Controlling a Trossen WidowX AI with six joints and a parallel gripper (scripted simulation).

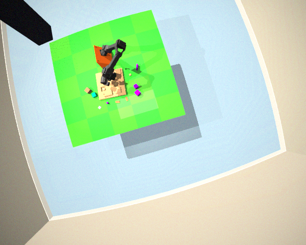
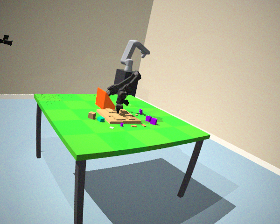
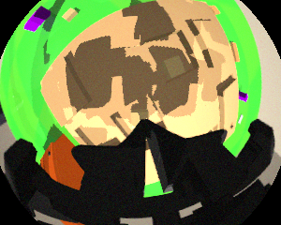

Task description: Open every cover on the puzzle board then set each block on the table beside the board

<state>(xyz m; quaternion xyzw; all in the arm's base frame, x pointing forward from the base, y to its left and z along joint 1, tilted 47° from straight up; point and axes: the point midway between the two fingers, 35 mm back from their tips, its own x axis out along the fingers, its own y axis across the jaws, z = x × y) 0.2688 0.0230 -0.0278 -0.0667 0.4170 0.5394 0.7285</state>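
The tan puzzle board lies 4 cm ahead of my gripper tip. Also, from my gripper tip: teal block 10 cm ahead, 23 cm to the right; purple stick 5 cm behind, 30 cm to the left; tan cube 4 cm ahead, 28 cm to the right.
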